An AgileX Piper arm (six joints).
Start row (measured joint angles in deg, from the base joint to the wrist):
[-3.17, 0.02, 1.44, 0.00, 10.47, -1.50]
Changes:
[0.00, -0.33, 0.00, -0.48, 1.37, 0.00]
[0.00, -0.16, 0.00, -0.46, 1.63, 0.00]
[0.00, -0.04, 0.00, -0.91, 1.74, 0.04]
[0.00, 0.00, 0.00, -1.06, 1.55, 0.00]
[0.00, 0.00, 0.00, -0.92, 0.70, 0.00]
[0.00, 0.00, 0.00, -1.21, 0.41, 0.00]
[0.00, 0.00, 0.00, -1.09, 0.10, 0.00]
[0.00, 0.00, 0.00, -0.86, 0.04, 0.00]
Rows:
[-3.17, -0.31, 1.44, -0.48, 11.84, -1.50]
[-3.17, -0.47, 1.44, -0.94, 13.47, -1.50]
[-3.17, -0.51, 1.44, -1.85, 15.21, -1.46]
[-3.17, -0.51, 1.44, -2.91, 16.76, -1.46]
[-3.17, -0.51, 1.44, -3.83, 17.46, -1.46]
[-3.17, -0.51, 1.44, -5.04, 17.87, -1.46]
[-3.17, -0.51, 1.44, -6.13, 17.97, -1.46]
[-3.17, -0.51, 1.44, -6.99, 18.01, -1.46]

